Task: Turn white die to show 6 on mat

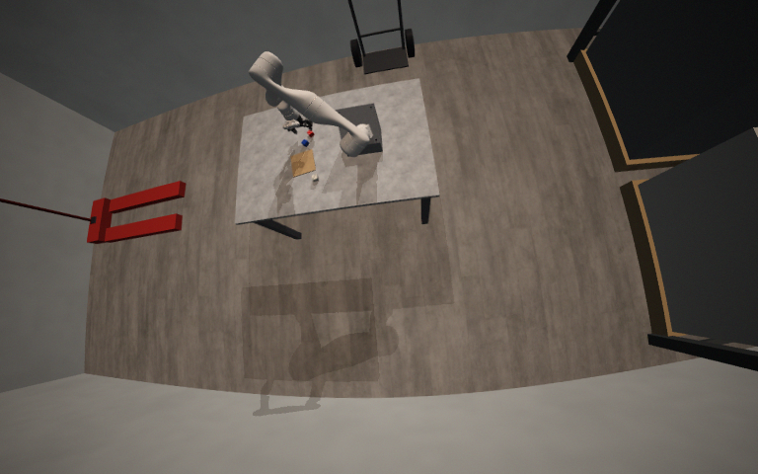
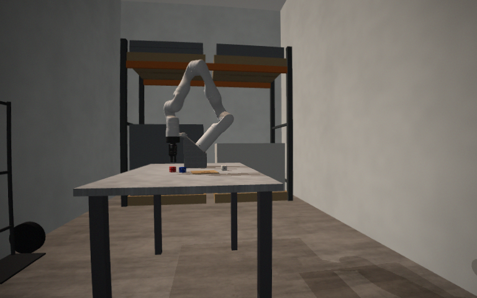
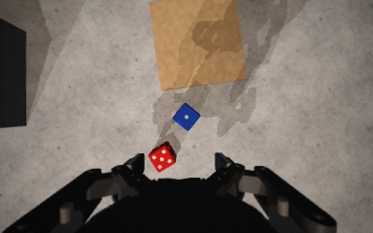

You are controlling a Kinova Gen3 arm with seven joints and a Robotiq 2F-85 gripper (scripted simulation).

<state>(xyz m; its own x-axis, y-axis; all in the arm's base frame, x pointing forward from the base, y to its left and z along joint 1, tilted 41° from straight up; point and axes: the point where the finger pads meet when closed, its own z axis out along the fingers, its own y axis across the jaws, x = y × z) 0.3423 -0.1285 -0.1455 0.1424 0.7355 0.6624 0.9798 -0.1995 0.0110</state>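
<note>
The red die is 3 cm behind my hand and 4 cm below it. Also, from my hand: tan mat 5 cm ahead, 17 cm to the left, 6 cm below; then blue die 2 cm ahead, 5 cm to the left, 4 cm below; then white die 1 cm behind, 29 cm to the left, 4 cm below.
</note>
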